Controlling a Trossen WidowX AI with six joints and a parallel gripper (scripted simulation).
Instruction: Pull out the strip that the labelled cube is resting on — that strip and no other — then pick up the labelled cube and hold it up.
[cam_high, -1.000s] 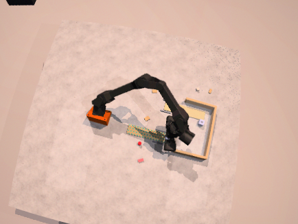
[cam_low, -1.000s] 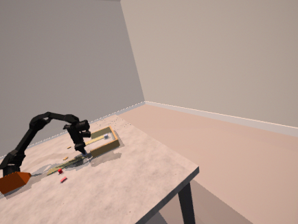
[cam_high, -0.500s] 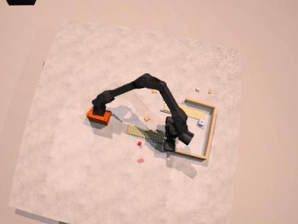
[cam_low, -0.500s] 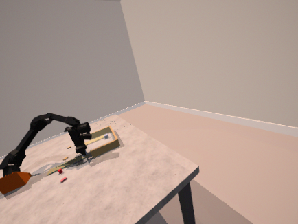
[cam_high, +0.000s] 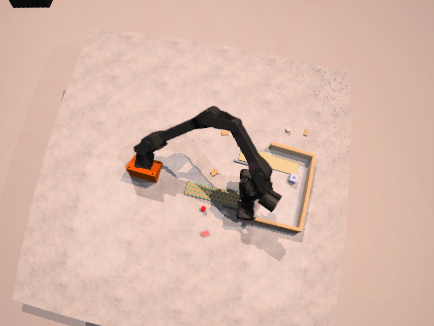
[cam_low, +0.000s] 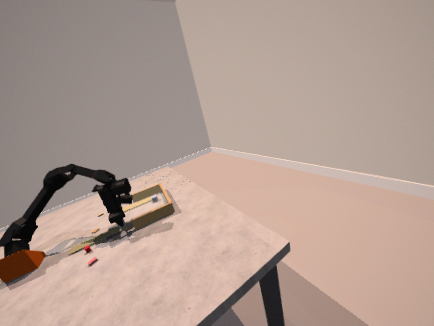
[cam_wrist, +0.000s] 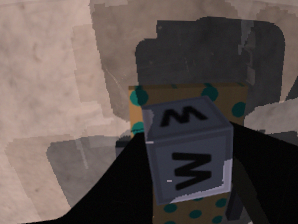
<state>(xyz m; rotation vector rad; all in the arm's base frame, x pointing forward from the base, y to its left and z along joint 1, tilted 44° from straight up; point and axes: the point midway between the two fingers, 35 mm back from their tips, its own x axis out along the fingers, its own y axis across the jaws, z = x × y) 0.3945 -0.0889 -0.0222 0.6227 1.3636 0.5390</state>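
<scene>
Now: the dotted strip 100 mm behind my gripper tip, 10 mm to the left of it and 10 mm below it. Round my gripper tip: pink block (130 mm behind, 150 mm to the right, 10 mm below); small tan block (120 mm behind, 100 mm to the left, 10 mm below).
</scene>
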